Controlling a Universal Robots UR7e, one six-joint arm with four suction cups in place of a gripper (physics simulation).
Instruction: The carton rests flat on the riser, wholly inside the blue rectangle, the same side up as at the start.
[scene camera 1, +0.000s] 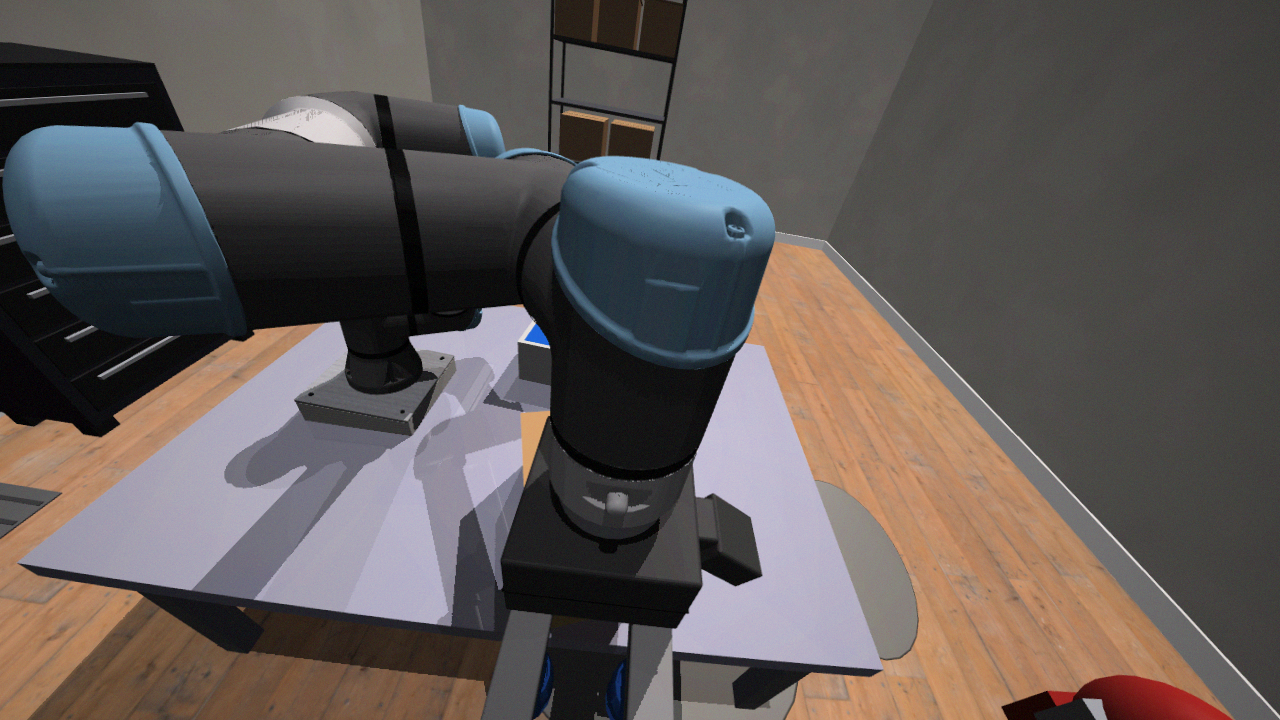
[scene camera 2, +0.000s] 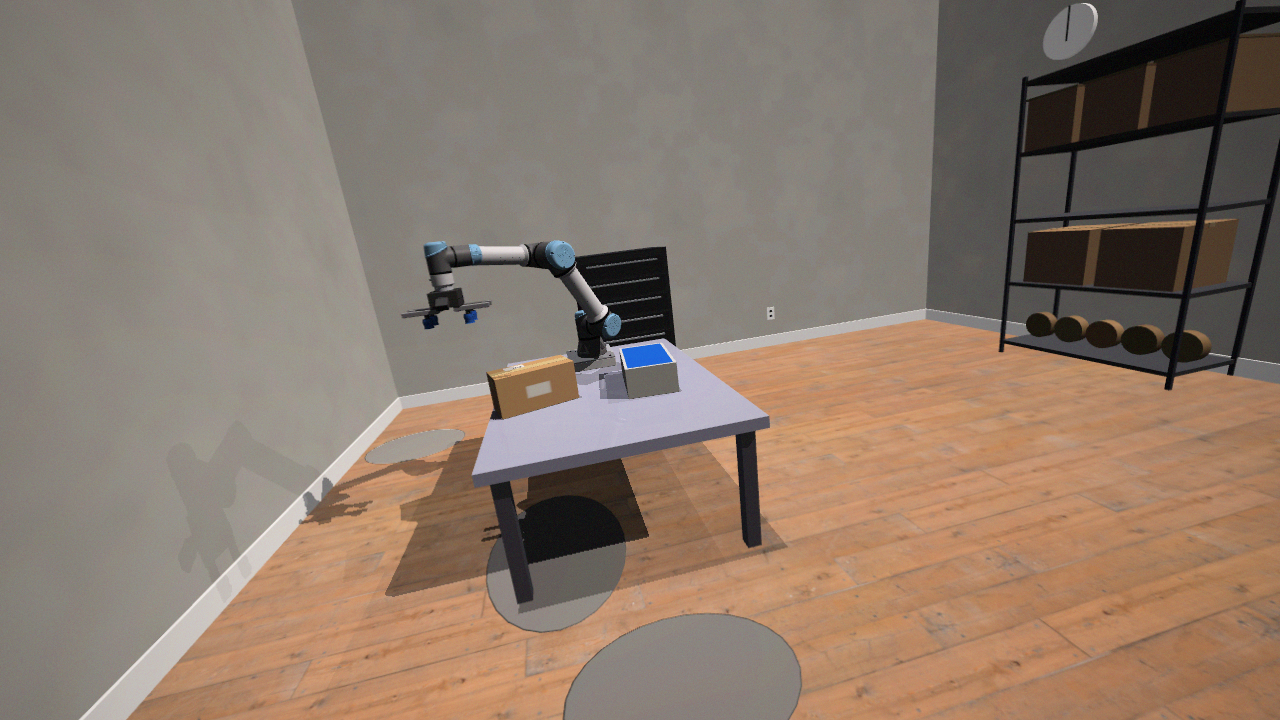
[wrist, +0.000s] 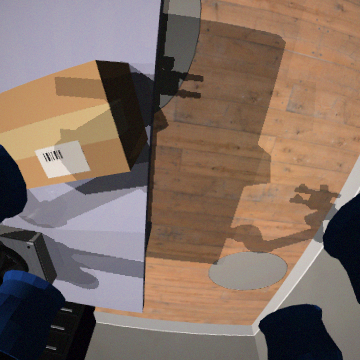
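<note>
The brown carton stands on its long narrow side on the table, with tape and a barcode label on top. One end is close to the table edge. In scene camera 1 the arm hides most of the carton. The grey riser stands apart from it, its top bearing the blue rectangle; neither shows in the wrist view. My gripper is open, its blue cups holding nothing, high above and to the left of the carton in scene camera 2.
The table carries the arm's base plate. A black drawer cabinet stands behind the base. A wall runs along the left in scene camera 2. A shelf rack stands far right.
</note>
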